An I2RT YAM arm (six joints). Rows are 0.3 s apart.
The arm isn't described. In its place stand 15 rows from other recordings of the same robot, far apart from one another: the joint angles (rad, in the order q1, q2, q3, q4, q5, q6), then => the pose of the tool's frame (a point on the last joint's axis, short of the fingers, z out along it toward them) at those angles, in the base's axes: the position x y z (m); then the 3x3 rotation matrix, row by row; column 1 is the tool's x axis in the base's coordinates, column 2 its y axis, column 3 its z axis.
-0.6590 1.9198 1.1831 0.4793 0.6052 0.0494 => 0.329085 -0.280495 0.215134; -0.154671 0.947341 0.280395; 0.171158 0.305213 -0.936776; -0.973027 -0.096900 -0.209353
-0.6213 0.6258 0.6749 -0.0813 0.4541 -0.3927 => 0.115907 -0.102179 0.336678; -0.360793 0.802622 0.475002; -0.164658 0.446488 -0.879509; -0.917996 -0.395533 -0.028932
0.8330 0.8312 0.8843 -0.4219 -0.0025 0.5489 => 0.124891 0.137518 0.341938; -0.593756 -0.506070 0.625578; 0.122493 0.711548 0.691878; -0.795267 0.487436 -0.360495
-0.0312 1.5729 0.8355 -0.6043 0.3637 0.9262 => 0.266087 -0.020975 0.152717; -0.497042 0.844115 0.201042; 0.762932 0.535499 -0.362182; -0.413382 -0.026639 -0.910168
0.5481 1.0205 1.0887 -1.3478 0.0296 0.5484 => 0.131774 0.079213 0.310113; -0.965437 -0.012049 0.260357; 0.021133 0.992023 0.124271; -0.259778 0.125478 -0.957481
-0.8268 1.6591 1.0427 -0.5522 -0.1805 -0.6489 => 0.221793 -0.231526 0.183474; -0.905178 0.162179 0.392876; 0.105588 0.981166 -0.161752; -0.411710 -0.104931 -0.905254
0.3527 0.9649 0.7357 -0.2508 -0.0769 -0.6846 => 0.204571 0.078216 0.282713; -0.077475 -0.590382 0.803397; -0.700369 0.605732 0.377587; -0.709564 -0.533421 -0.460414
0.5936 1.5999 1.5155 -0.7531 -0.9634 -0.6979 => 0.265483 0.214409 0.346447; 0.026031 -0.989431 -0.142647; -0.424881 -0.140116 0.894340; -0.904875 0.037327 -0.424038
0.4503 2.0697 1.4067 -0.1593 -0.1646 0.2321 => 0.403142 0.201369 0.161865; -0.763839 -0.363804 0.533101; -0.117222 0.890455 0.439715; -0.634673 0.273380 -0.722810
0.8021 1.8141 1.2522 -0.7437 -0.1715 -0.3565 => 0.239986 0.256879 0.184702; -0.370675 -0.927020 0.056864; -0.877914 0.369704 0.304280; -0.303097 0.062868 -0.950884
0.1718 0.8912 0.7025 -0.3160 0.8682 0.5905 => 0.192730 0.005866 0.284919; -0.090798 0.720224 0.687774; 0.349411 0.669762 -0.655234; -0.932560 0.180822 -0.312467
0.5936 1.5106 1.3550 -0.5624 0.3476 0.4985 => 0.285631 0.178109 0.327627; -0.628732 -0.014385 0.777489; 0.118024 0.986481 0.113695; -0.768613 0.163246 -0.618534
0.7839 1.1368 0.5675 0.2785 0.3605 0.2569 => 0.186257 0.167968 0.240730; -0.303439 -0.355933 0.883876; 0.033197 0.923100 0.383125; -0.952272 0.145597 -0.268289
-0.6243 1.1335 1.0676 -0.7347 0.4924 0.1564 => 0.176765 -0.148087 0.320763; -0.453442 0.863325 0.221493; 0.495838 0.450849 -0.742213; -0.740632 -0.226726 -0.632503
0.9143 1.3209 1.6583 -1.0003 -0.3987 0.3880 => 0.141774 0.206646 0.441291; -0.694539 -0.706518 0.135825; -0.330150 0.480722 0.812347; -0.639231 0.519364 -0.567137
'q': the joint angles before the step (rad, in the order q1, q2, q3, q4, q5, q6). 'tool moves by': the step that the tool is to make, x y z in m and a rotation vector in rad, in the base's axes. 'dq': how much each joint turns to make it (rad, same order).
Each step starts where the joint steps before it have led.
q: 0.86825 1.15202 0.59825 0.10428 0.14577 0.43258
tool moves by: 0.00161 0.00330 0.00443 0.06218 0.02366 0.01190
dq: -0.00156 0.00768 0.01225 0.02152 -0.03683 0.04749
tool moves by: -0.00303 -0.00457 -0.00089 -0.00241 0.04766 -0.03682
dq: 0.00000 -0.02149 0.00001 -0.05980 0.01839 0.04752
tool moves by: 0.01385 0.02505 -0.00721 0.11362 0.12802 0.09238
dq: 0.00002 0.14097 0.05671 0.08263 -0.15918 0.11195
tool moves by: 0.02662 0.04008 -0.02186 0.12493 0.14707 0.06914
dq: 0.00152 0.24691 0.09511 0.16712 -0.14590 0.14418
